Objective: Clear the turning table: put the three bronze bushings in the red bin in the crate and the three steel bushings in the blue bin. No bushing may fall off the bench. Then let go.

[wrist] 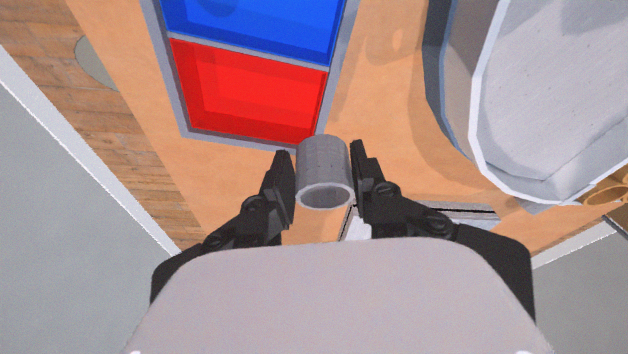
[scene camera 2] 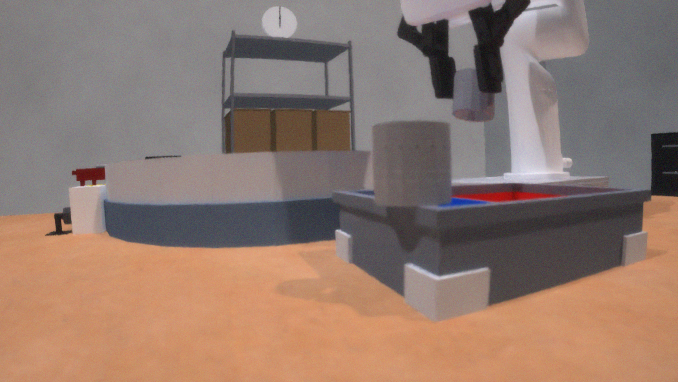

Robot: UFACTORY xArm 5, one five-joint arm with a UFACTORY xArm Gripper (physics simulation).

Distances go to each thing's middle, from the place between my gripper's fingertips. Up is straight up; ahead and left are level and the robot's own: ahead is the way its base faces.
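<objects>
The turning table (scene camera 2: 258, 199) is 290 mm to the right of my hand, 160 mm ahead of it and 90 mm below it. Then there's the crate (scene camera 2: 496, 242), which is 110 mm below my hand, 60 mm to the left of it and 40 mm ahead of it. Going by their middles, the crate is the nearest to my hand of the things named here.
</objects>
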